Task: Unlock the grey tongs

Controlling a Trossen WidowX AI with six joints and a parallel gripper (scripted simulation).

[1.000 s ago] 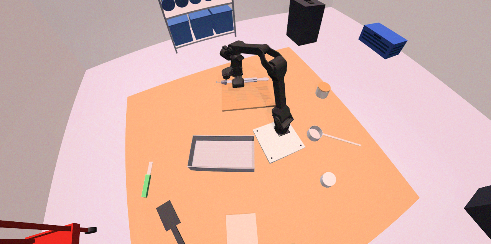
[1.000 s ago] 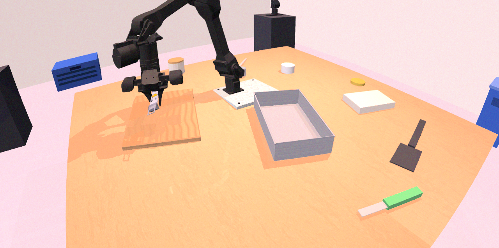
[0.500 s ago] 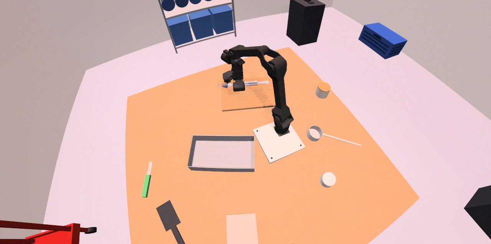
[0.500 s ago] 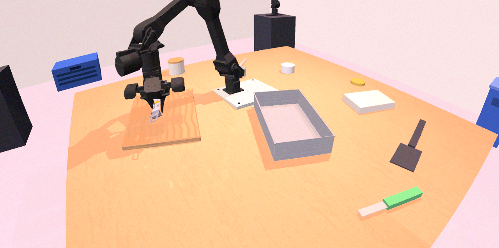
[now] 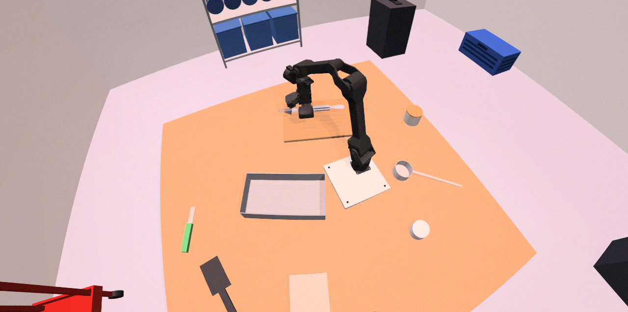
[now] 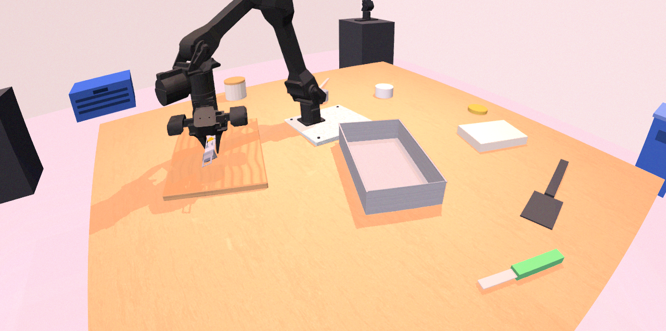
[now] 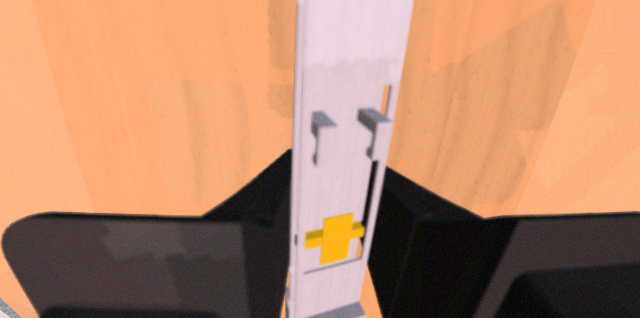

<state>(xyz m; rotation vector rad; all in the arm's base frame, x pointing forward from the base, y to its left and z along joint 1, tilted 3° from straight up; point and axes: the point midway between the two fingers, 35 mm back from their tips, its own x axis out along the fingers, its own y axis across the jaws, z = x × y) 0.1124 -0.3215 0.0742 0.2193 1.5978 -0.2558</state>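
Now: gripper tip 4 cm below the yellow lock piece. From my gripper tip the other things lie so: grey roasting tin (34 cm to the left, 22 cm ahead, 2 cm below); wooden board (7 cm behind, 4 cm below, 2 cm to the left); white puck (66 cm to the left, 18 cm behind, 3 cm below).
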